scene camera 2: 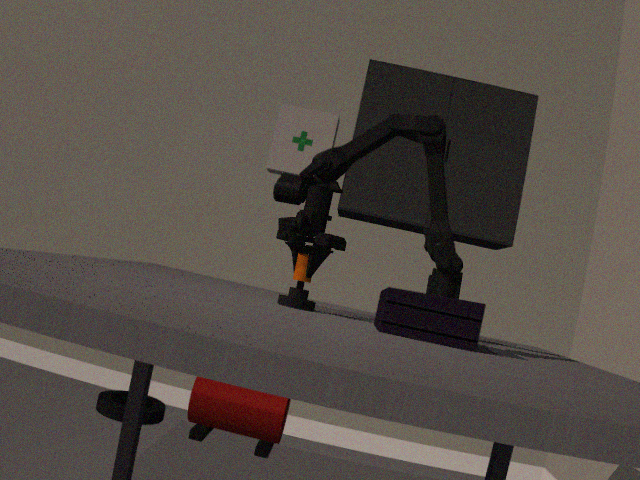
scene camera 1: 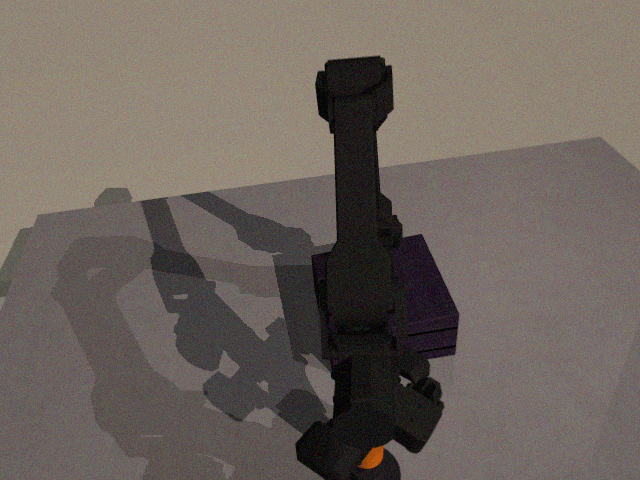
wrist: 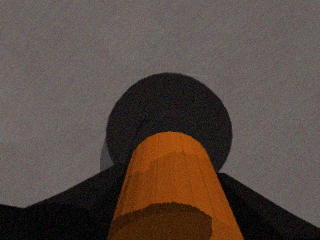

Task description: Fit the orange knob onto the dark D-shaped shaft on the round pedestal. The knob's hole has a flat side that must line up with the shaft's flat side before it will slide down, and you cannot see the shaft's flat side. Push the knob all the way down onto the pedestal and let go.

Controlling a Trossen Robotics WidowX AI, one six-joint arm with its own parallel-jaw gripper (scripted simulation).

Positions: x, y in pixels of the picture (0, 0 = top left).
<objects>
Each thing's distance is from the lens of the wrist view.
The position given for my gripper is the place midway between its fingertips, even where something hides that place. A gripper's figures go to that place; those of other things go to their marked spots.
my gripper (wrist: 170, 177): 0.11 m
orange knob (wrist: 170, 180): 0.07 m
</objects>
